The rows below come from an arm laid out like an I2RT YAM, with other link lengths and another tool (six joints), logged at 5 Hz.
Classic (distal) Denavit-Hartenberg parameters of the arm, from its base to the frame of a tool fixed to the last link. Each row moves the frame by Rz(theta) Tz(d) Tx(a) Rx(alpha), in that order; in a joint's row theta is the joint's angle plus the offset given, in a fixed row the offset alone. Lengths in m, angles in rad.
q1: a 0.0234, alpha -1.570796, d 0.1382, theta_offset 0
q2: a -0.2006, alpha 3.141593, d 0, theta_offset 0
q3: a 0.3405, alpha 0, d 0, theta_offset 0.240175
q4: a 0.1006, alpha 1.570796, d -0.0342, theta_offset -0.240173
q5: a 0, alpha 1.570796, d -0.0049, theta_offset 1.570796
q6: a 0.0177, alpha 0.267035, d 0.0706, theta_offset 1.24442
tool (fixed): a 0, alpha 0, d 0.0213, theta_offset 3.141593
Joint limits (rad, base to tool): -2.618..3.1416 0..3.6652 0..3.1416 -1.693..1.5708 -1.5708..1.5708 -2.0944..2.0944
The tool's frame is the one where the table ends.
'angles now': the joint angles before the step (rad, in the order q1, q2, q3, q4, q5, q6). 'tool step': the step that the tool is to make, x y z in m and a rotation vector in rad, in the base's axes. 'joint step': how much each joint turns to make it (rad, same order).
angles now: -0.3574, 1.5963, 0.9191, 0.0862, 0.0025, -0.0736
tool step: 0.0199, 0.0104, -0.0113, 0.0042, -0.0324, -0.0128
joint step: 0.0380, 0.1025, 0.0566, 0.0742, 0.0346, 0.0401
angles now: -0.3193, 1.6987, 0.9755, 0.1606, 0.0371, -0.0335
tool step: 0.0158, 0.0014, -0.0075, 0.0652, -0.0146, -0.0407
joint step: 0.0110, 0.0891, 0.0818, -0.0024, 0.0078, 0.0840
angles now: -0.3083, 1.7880, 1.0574, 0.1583, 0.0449, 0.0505
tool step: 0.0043, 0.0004, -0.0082, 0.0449, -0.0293, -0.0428
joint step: 0.0030, 0.0382, 0.0127, 0.0364, 0.0109, 0.0683
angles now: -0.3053, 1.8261, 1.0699, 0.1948, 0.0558, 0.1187
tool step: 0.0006, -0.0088, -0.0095, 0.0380, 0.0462, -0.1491
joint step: 0.0001, 0.0574, 0.0692, -0.0789, 0.1111, 0.1027
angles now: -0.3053, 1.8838, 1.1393, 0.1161, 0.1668, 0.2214
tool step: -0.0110, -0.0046, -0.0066, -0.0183, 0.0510, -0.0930
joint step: 0.0000, -0.0022, -0.0053, -0.0467, 0.0938, 0.0312
